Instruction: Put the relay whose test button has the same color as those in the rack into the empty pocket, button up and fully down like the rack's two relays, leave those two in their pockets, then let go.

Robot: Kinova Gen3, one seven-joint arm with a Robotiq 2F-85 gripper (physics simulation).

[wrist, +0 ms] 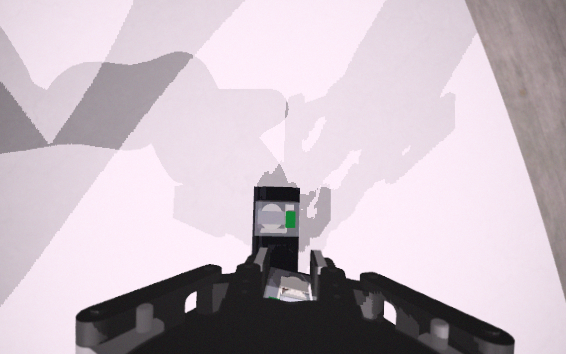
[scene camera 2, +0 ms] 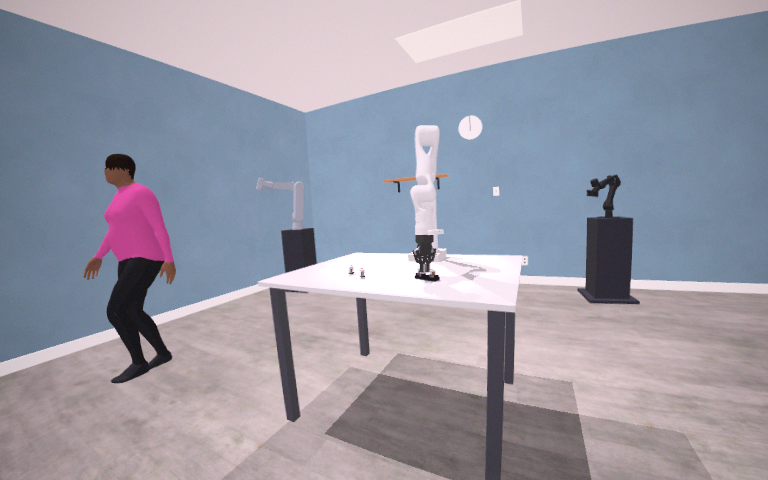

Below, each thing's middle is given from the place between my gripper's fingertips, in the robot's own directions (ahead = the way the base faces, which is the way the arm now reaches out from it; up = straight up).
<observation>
I see the black rack (wrist: 283, 249) 20 mm below my hand and 10 mm behind it.
</observation>
